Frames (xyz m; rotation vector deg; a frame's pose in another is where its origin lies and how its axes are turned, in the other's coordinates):
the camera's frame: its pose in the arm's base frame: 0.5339 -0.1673 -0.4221 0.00 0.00 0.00
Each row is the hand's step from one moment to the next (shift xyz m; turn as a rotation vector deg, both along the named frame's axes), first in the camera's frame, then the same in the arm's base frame.
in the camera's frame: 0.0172 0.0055 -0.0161 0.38 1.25 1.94
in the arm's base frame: 0.0172 0.0055 -0.0161 0.38 1.25 1.94
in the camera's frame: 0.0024 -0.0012 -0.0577 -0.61 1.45 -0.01
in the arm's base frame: 0.0024 -0.0012 -0.0577 -0.61 1.45 -0.01
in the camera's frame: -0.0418 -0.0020 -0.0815 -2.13 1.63 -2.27
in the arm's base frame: -0.0418 -0.0020 -0.0815 -2.13 1.63 -2.27
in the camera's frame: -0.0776 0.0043 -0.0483 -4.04 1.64 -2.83
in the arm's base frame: -0.0776 0.0043 -0.0483 -4.04 1.64 -2.83
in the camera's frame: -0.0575 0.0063 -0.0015 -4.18 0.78 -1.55
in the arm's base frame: -0.0575 0.0063 -0.0015 -4.18 0.78 -1.55
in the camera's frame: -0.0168 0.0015 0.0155 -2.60 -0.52 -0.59
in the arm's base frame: -0.0168 0.0015 0.0155 -2.60 -0.52 -0.59
